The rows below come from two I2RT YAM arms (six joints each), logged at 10 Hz.
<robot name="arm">
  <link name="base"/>
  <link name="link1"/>
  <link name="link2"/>
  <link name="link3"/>
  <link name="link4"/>
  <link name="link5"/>
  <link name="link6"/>
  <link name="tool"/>
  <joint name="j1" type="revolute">
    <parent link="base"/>
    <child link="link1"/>
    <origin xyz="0 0 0.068" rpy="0 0 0"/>
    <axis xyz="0 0 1"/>
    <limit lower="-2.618" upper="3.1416"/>
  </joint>
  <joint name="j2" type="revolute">
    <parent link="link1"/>
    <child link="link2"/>
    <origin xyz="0.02 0.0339 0.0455" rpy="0 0 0"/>
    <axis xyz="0 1 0"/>
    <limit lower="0" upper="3.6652"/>
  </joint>
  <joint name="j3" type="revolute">
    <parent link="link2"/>
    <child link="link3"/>
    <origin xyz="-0.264 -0.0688 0" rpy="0 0 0"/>
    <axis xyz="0 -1 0"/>
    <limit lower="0" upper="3.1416"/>
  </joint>
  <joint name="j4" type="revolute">
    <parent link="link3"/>
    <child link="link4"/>
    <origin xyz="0.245 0.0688 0.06" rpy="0 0 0"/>
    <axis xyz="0 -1 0"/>
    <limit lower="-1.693" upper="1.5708"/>
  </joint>
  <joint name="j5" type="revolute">
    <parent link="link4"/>
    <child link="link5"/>
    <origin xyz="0.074 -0.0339 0.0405" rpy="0 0 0"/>
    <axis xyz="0 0 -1"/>
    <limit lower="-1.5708" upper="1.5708"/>
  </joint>
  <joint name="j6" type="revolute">
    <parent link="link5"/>
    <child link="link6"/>
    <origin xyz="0.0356 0 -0.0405" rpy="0 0 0"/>
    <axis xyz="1 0 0"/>
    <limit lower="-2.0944" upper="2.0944"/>
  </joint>
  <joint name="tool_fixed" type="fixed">
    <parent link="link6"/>
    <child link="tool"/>
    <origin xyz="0 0 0" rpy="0 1.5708 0"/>
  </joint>
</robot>
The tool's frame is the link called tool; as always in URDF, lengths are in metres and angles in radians.
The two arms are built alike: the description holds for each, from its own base.
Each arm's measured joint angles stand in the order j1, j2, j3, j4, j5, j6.
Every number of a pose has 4 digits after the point. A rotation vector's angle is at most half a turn.
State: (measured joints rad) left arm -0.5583 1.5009 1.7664 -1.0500 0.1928 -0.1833; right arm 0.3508 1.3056 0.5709 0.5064 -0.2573 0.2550
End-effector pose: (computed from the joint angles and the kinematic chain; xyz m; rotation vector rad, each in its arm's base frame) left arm 0.2503 -0.1644 0.4221 0.5448 2.3524 -0.5801; right arm 0.2584 0.1042 0.2240 -0.2757 1.8203 0.6600
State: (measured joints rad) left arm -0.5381 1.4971 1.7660 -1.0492 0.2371 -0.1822; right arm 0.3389 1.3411 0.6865 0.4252 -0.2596 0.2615
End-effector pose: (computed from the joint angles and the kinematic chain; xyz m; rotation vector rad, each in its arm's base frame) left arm 0.2516 -0.1599 0.4233 0.5443 2.3502 -0.6228; right arm 0.2765 0.1071 0.2443 -0.2605 1.8232 0.6582
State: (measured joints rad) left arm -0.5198 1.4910 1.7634 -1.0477 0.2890 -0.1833; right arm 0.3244 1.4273 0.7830 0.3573 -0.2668 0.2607
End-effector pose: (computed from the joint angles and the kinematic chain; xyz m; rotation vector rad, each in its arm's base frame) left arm 0.2519 -0.1558 0.4247 0.5477 2.3462 -0.6765; right arm 0.2985 0.1103 0.2449 -0.2496 1.8821 0.6500
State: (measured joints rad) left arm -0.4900 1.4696 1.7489 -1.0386 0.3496 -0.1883; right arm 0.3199 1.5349 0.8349 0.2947 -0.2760 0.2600
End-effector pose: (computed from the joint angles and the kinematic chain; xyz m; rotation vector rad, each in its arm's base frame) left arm 0.2503 -0.1473 0.4274 0.5375 2.3316 -0.7383; right arm 0.3159 0.1149 0.2227 -0.2440 2.0029 0.6460
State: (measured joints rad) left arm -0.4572 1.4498 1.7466 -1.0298 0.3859 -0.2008; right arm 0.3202 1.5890 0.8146 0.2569 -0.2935 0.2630
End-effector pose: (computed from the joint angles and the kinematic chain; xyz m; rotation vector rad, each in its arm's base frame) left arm 0.2493 -0.1376 0.4330 0.5043 2.3096 -0.7743; right arm 0.3155 0.1155 0.1956 -0.2432 2.1181 0.6558
